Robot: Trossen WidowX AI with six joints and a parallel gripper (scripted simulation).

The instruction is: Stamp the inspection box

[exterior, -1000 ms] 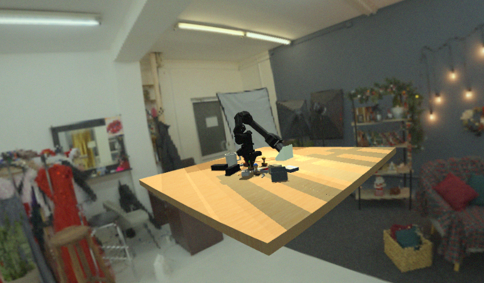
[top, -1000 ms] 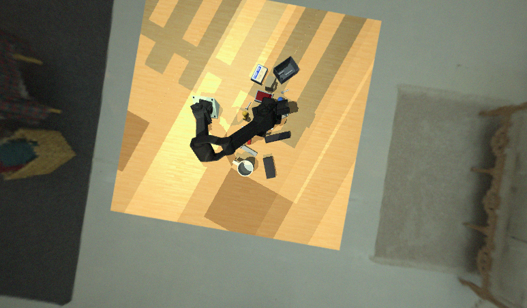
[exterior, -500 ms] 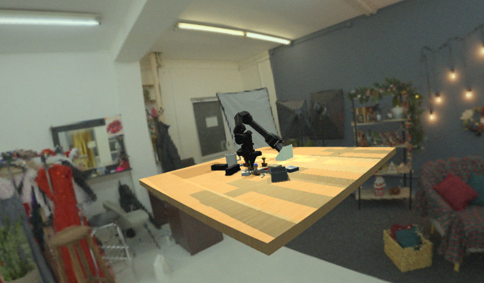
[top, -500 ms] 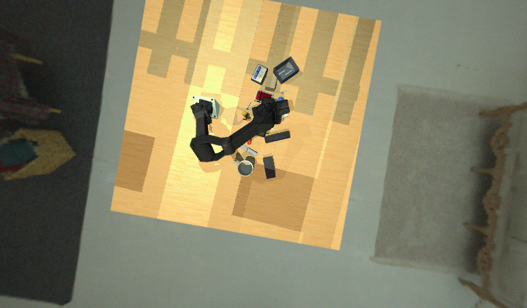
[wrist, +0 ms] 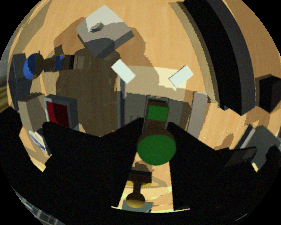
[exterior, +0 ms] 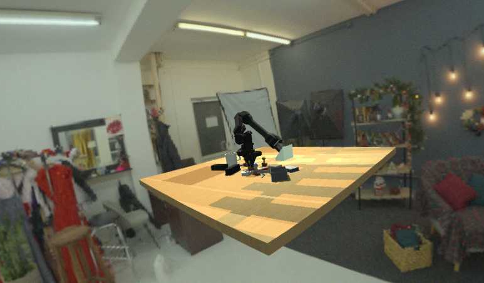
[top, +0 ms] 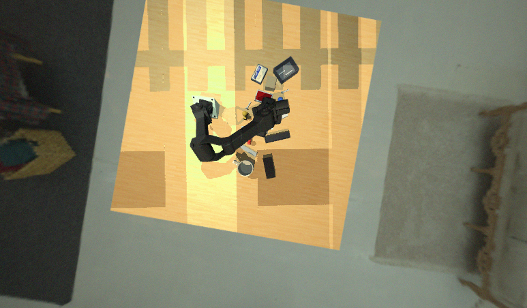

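The white card lies 10 mm to the left of my gripper tip and 20 mm below it. From my gripper tip the other things lie so: yellow-knobbed stamp 110 mm behind, 10 mm to the left; red stamp 50 mm behind, 120 mm to the right; green-knobbed PASS stamp right at my gripper tip.
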